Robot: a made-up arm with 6 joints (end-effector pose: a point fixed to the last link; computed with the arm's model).
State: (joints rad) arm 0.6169 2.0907 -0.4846 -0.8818 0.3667 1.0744
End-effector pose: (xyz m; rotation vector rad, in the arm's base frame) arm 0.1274 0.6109 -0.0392 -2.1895 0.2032 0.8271
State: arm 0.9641 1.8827 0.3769 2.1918 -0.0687 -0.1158
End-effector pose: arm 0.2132 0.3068 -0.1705 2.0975 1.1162 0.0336
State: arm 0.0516 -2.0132 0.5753 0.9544 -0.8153 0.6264
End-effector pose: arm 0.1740 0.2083 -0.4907 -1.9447 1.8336 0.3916
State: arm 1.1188 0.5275 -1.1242 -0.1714 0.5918 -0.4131
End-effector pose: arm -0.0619 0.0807 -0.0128 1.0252 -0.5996 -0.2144
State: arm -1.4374 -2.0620 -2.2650 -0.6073 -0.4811 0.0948
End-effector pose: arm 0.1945 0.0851 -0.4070 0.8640 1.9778 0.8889
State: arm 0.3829 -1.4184 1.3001 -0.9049 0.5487 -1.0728
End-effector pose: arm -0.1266 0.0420 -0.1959 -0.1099 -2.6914 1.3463
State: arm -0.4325 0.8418 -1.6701 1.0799 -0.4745 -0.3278
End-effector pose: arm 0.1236 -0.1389 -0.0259 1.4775 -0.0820 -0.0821
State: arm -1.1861 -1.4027 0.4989 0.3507 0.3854 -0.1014
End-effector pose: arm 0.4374 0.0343 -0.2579 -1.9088 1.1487 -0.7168
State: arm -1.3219 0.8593 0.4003 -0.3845 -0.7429 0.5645
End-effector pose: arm 0.3055 -0.1654 0.0938 1.2330 -1.4462 1.4869
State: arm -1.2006 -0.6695 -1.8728 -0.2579 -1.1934 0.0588
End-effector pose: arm 0.3605 -0.0868 -0.1056 0.2641 0.4228 0.1201
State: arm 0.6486 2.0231 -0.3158 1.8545 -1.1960 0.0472
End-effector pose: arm 0.1713 0.1865 0.1216 0.3360 0.4138 -0.5573
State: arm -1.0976 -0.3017 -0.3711 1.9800 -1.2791 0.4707
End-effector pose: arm 0.4729 0.0962 -0.2585 1.8472 1.2368 1.3544
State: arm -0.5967 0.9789 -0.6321 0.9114 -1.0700 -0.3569
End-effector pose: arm 0.1942 -0.0362 0.0640 1.1858 -0.0763 0.6953
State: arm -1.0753 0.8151 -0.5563 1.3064 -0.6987 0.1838
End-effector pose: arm 0.4092 0.0456 0.0468 1.1712 0.6059 1.4276
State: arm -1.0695 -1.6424 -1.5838 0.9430 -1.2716 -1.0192
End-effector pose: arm 0.0814 0.1042 -0.2711 -1.7807 -1.7308 1.6330
